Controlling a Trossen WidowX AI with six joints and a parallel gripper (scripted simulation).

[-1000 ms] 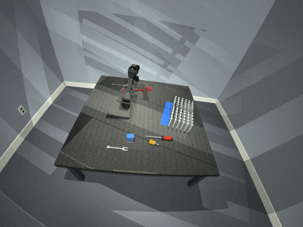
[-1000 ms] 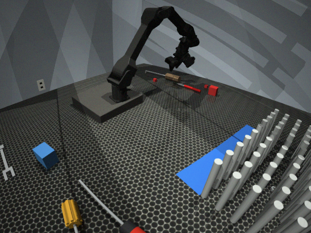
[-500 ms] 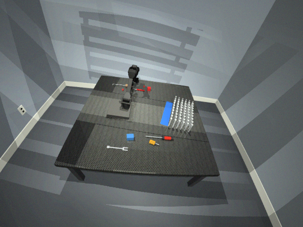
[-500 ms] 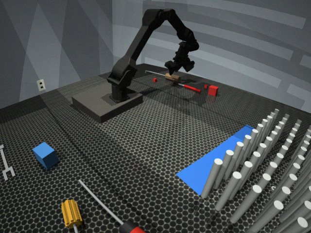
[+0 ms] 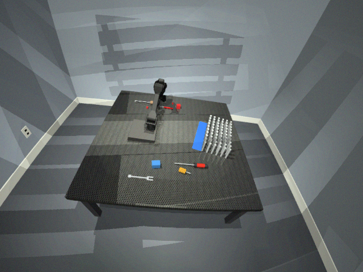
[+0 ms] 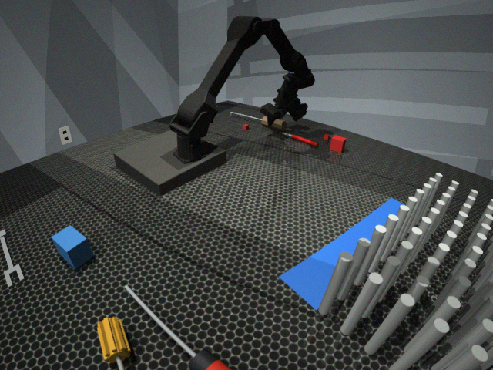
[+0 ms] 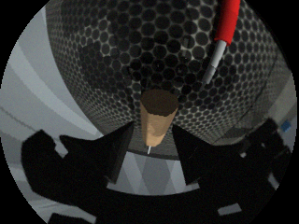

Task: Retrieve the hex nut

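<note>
The red-handled tool lies 12 cm ahead of my gripper tip, 2 cm to the right of it and 1 cm below it. From my gripper tip the other things lie so: blue taped strip (54 cm ahead, 31 cm to the right, 2 cm below); hex nut (70 cm ahead, 36 cm to the right, 2 cm below); blue cube (75 cm to the right, 25 cm ahead).
</note>
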